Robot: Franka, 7 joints.
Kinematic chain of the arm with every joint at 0, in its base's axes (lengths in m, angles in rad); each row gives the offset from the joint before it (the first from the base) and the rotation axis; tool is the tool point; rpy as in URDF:
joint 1: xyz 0 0 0.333 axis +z
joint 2: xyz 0 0 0 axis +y
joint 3: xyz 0 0 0.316 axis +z
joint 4: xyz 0.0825 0 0 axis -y
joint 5: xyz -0.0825 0 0.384 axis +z
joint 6: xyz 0 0 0 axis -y
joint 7: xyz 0.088 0 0 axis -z
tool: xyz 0 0 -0.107 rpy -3.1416 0 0
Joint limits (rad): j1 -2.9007..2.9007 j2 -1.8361..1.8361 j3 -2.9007..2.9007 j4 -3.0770..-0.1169 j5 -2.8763..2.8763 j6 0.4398..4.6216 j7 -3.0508..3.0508
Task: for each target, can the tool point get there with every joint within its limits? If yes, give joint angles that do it. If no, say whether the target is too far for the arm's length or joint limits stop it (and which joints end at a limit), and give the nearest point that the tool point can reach.
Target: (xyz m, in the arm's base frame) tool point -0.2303 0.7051 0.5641
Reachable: yes | joints -0.6592 -1.3731 1.1681 -1.2191 -0.5348 3.6455 -0.6614
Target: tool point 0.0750 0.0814 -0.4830
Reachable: no: joint limits stop it (at a limit: joint 2) | nearest point 0.1000 0.1086 -0.3432 | short by 0.145 m
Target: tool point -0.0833 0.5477 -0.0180
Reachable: yes | joints -0.5486 -1.3428 2.2447 -1.8645 1.8666 1.9352 -0.2291
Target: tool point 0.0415 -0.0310 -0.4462
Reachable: no: joint limits stop it (at a limit: joint 2) | nearest point 0.0774 -0.0578 -0.3269 | short by 0.127 m
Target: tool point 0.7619 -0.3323 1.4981
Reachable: no: too far | nearest point 0.4567 -0.1992 1.0314 | short by 0.573 m
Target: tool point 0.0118 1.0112 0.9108
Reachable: no: too far | nearest point 0.0087 0.7448 0.7586 | short by 0.307 m
